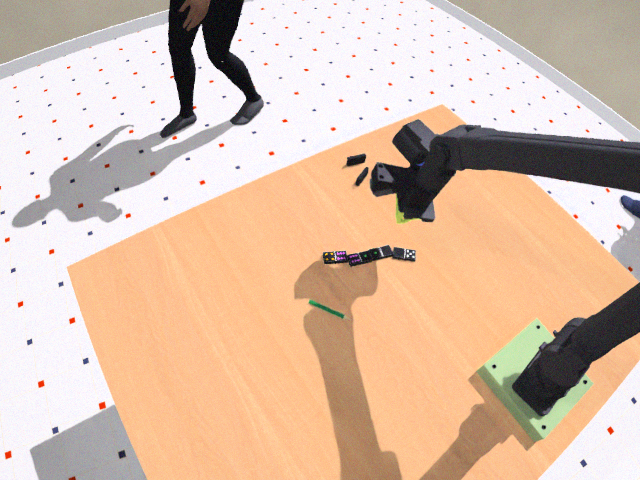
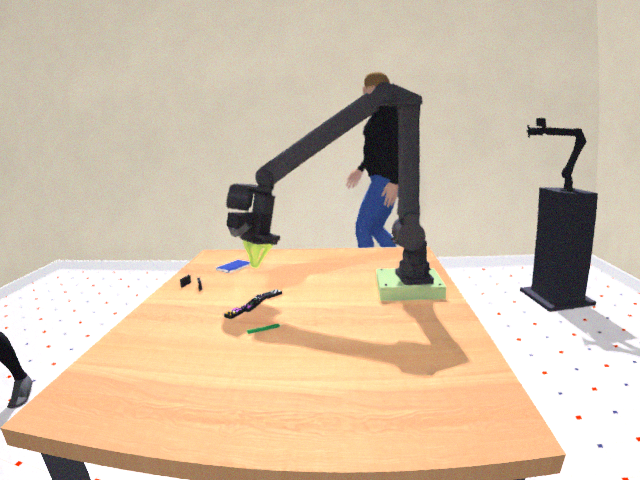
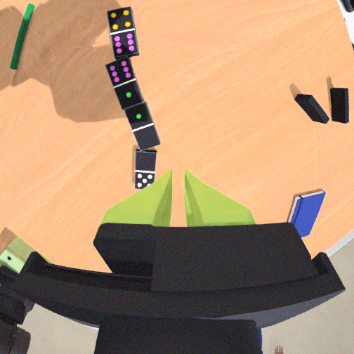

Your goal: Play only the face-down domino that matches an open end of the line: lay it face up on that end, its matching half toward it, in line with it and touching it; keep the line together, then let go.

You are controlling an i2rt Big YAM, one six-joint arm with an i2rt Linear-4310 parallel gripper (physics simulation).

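Frame: origin at the arm's base, x back, y right, z up, level; metres.
Where they show: gripper, fingertip midpoint: (image 1: 398, 220) (image 2: 254, 267); arm's base at its link origin: (image 1: 541, 382) (image 2: 413, 278).
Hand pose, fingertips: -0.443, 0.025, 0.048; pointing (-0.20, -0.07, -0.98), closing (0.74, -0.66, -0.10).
Each offset is from my fingertips to the top centre of the thing, as dx, dy, dz. "spot": to the spot under its first point. Level surfaces: height alone.
The bent line runs from a yellow-four/magenta-six domino {-0.051, -0.132, -0.073} (image 1: 334, 256) (image 3: 122, 31), through a six/green-one domino {-0.014, -0.091, -0.073} (image 1: 360, 257) (image 3: 124, 82) and a one/blank domino {+0.006, -0.043, -0.073} (image 1: 382, 252) (image 3: 142, 126), to a blank/white-five domino {+0.044, -0.003, -0.073} (image 1: 404, 253) (image 2: 272, 294) (image 3: 145, 168). The open ends show four and five. Two loose dominoes, one slanted {-0.184, +0.084, -0.057} (image 1: 361, 176) (image 2: 199, 284) (image 3: 312, 108) and one at the far side {spot: -0.234, +0.111, -0.064} (image 1: 356, 159) (image 2: 185, 281) (image 3: 339, 105), look raised on edge; no pips show. My gripper (image 2: 254, 265) (image 3: 178, 175) is shut and empty, above the table beyond the five end.
A blue book {-0.099, +0.282, -0.073} (image 2: 233, 266) (image 3: 308, 212) lies near the far edge. A green pencil {+0.040, -0.226, -0.075} (image 1: 326, 308) (image 2: 263, 328) (image 3: 22, 37) lies beside the line on the wooden table {dz -0.083} (image 1: 206, 361) (image 2: 289, 403). The arm's base stands on a green block (image 1: 537, 335) (image 2: 387, 293).
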